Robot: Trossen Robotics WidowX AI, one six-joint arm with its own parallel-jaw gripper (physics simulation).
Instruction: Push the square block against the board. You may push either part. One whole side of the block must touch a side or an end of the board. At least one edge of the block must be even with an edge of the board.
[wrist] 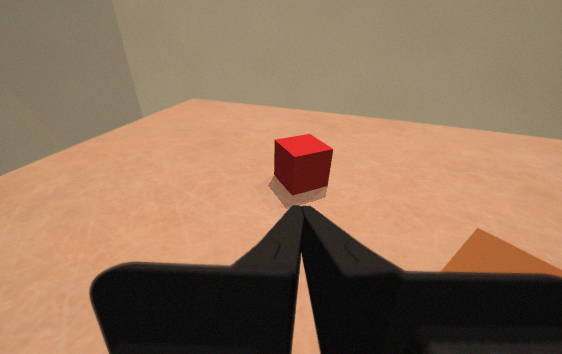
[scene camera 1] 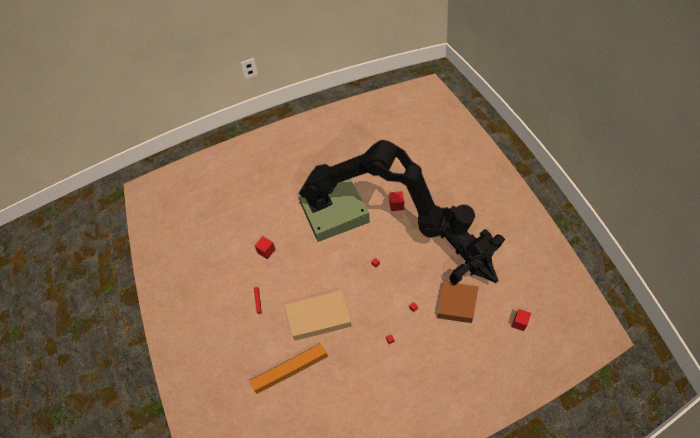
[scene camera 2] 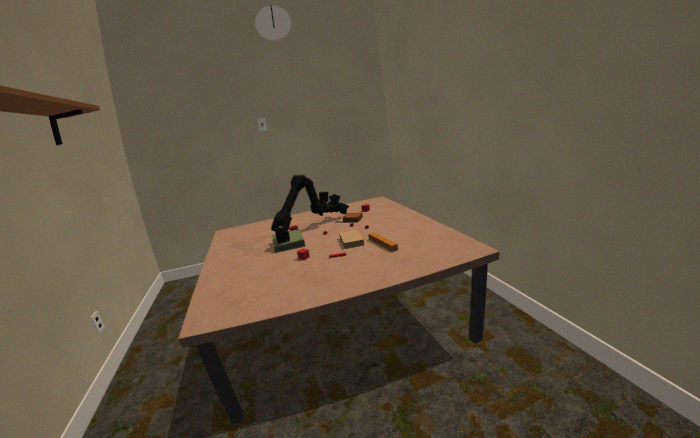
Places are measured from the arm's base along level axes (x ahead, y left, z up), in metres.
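Where they show: gripper, fingertip midpoint: [wrist: 300, 215] [scene camera 1: 497, 282] [scene camera 2: 348, 206]; arm's base at its link origin: [scene camera 1: 318, 201] [scene camera 2: 283, 240].
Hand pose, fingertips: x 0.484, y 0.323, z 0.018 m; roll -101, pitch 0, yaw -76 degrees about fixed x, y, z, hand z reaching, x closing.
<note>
Things, the pixels of their top centre, and the offset from my fingertips.
- square block at its top centre: [scene camera 1: 458, 299] [scene camera 2: 352, 215] dx -0.017, dy -0.112, dz -0.028 m
- board at its top centre: [scene camera 1: 317, 313] [scene camera 2: 350, 236] dx -0.150, dy -0.464, dz -0.028 m
- larger red cube at its top centre: [wrist: 302, 144] [scene camera 1: 523, 317] dx +0.123, dy +0.020, dz -0.020 m
- orange bar at its top centre: [scene camera 1: 287, 367] [scene camera 2: 382, 238] dx -0.034, dy -0.597, dz -0.029 m
- red stick at its top centre: [scene camera 1: 257, 299] dx -0.267, dy -0.601, dz -0.046 m
The square block [scene camera 1: 458, 301] [scene camera 2: 352, 217] [wrist: 500, 255] is brown and lies flat on the table, right of the board in scene camera 1; a corner of it shows at the right of the wrist view. The board [scene camera 1: 317, 314] [scene camera 2: 351, 238] is a tan rectangle lying flat. Block and board are well apart and their edges are not parallel. My gripper [scene camera 1: 496, 280] [scene camera 2: 347, 208] [wrist: 300, 215] is shut and empty. It hangs above the table, with its tips beyond the block's upper right corner in scene camera 1.
Small red cubes [scene camera 1: 413, 306] [scene camera 1: 390, 339] [scene camera 1: 375, 262] lie between block and board. A larger red cube [scene camera 1: 521, 319] [wrist: 302, 165] stands right of the block. An orange bar [scene camera 1: 288, 367] [scene camera 2: 383, 241] and red stick [scene camera 1: 257, 300] lie near the board. Other larger cubes [scene camera 1: 264, 246] [scene camera 1: 396, 200] flank my green base [scene camera 1: 343, 211].
</note>
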